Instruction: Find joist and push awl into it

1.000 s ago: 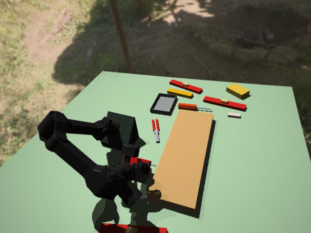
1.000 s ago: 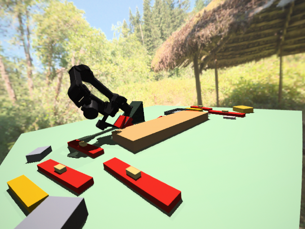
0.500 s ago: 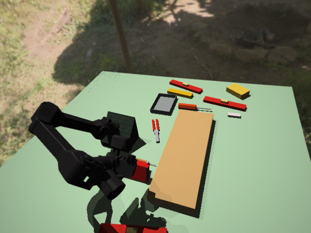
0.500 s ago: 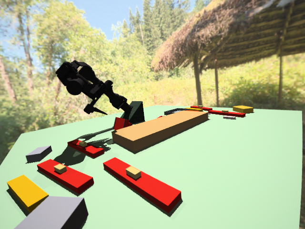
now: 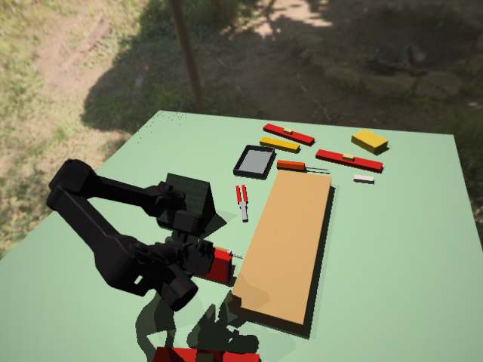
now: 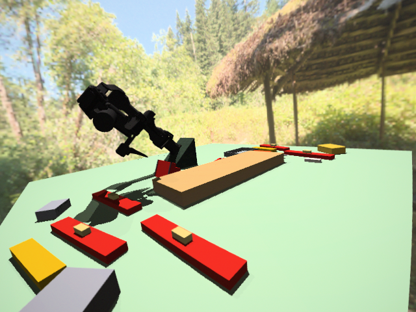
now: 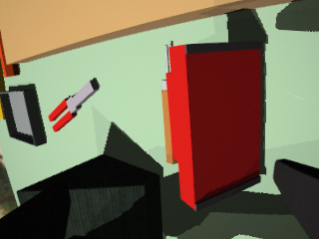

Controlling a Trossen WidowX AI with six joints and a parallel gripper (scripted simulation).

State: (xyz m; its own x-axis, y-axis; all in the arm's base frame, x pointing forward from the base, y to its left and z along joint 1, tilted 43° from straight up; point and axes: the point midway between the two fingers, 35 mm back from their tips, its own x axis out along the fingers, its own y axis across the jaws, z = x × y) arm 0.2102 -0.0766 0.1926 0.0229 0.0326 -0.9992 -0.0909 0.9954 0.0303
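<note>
Right now my gripper tip is 11 cm above the red stud finder, 6 cm to the right of it and 1 cm short of it. The rest, counted from my gripper tip: tray: 51 cm to the left, 12 cm below, 10 cm behind; awl: 12 cm below, 10 cm to the left; grey block: 33 cm to the right, 12 cm below, 5 cm ahead.
</note>
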